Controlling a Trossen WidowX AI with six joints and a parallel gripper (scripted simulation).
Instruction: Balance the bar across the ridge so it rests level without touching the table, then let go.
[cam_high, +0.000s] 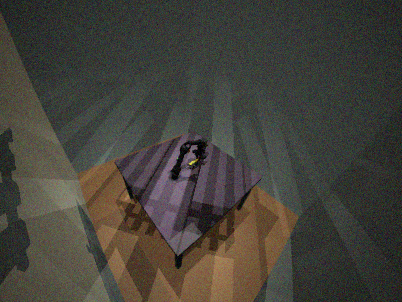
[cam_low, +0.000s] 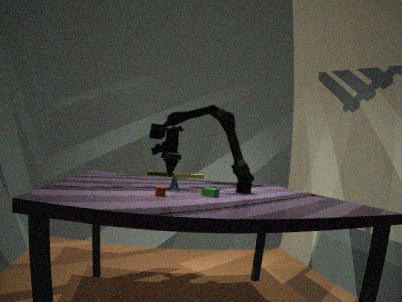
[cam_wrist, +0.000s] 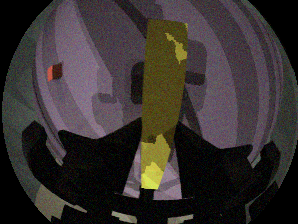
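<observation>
The yellow bar lies 30 mm behind my gripper tip. From my gripper tip the other things lie so: green block (170 mm to the left, 160 mm behind, 50 mm below); then red block (250 mm to the left, 50 mm below, 50 mm ahead).
</observation>
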